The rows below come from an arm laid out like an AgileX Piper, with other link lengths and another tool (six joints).
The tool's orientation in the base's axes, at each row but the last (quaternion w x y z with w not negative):
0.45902 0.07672 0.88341 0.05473
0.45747 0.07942 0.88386 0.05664
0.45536 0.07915 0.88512 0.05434
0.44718 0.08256 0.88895 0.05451
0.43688 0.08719 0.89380 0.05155
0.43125 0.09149 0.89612 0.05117
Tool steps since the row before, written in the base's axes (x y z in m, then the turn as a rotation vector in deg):
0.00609 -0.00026 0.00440 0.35 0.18 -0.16
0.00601 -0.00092 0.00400 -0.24 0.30 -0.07
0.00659 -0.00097 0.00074 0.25 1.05 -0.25
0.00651 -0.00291 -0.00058 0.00 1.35 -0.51
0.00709 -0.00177 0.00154 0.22 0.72 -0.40
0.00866 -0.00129 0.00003 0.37 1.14 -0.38
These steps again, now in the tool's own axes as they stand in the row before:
-0.00703 0.00100 0.00246 -0.04 0.18 0.38
-0.00679 0.00032 0.00259 0.25 0.26 -0.15
-0.00455 -0.00023 0.00492 0.26 1.01 0.37
-0.00393 -0.00231 0.00551 0.66 1.24 0.33
-0.00582 -0.00069 0.00463 0.32 0.66 0.43
-0.00559 -0.00022 0.00674 0.30 1.09 0.54

